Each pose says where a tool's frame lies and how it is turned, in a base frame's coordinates. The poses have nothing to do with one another.
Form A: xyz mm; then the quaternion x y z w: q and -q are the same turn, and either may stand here.
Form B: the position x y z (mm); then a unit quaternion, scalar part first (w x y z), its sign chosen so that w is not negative. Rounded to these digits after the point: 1 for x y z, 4 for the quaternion.
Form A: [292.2, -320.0, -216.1, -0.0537, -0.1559, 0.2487, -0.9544]
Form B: [292.2, -320.0, -216.1, 0.9544, 0.0537, 0.1559, -0.2487]
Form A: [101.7, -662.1, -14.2, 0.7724, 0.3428, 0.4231, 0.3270]
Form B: [101.7, -662.1, -14.2, 0.3270, 0.7724, 0.3428, 0.4231]
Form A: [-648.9, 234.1, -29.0, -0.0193, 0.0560, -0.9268, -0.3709]
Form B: [-648.9, 234.1, -29.0, 0.3709, 0.0193, -0.0560, 0.9268]
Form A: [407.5, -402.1, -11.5, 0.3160, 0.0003, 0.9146, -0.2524]
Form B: [407.5, -402.1, -11.5, 0.2524, -0.3160, -0.0003, -0.9146]
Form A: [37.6, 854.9, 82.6, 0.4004, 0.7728, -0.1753, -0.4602]
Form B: [37.6, 854.9, 82.6, 0.4602, -0.4004, -0.7728, 0.1753]
